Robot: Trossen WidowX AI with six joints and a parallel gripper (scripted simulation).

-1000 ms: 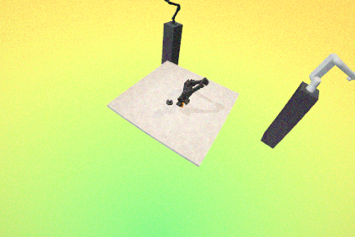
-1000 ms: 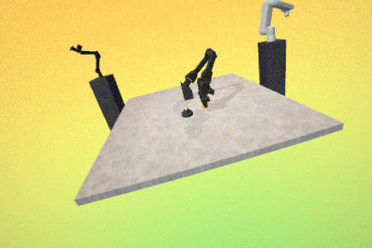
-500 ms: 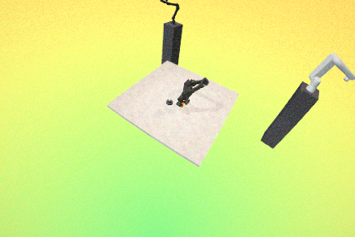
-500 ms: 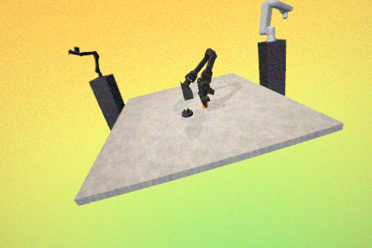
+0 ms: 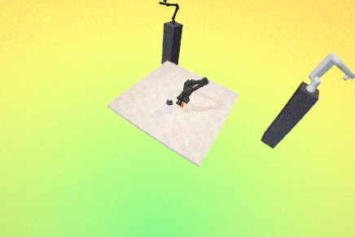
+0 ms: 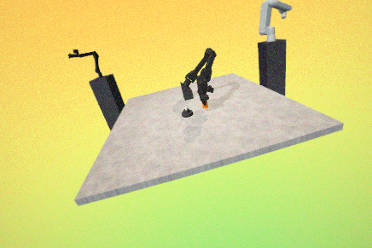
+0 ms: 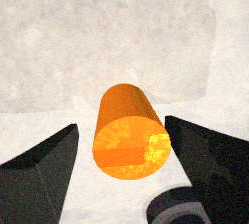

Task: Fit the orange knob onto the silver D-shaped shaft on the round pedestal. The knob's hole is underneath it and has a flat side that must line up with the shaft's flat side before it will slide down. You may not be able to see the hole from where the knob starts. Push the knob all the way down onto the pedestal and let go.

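Right now the orange knob is 20 mm above my gripper tip. From my gripper tip the other things lie so: silver shaft: 140 mm to the right, 70 mm ahead.
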